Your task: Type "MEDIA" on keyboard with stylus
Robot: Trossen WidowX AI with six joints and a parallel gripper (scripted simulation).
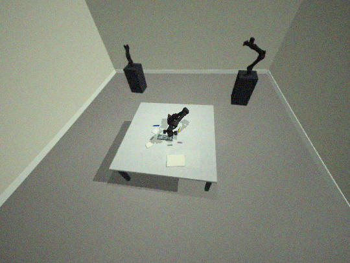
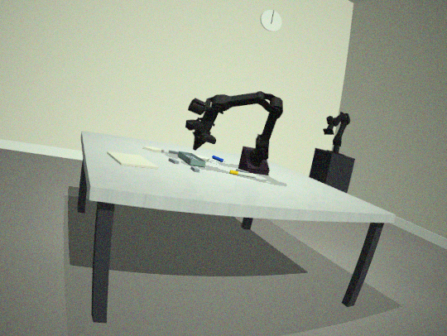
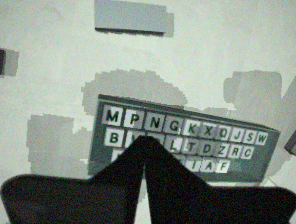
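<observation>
The blue stylus lies 22 cm behind my gripper tip, 25 cm to the right of it and 6 cm below it. Round my gripper tip: yellow-tipped pen 20 cm behind, 9 cm to the left, 6 cm below.
</observation>
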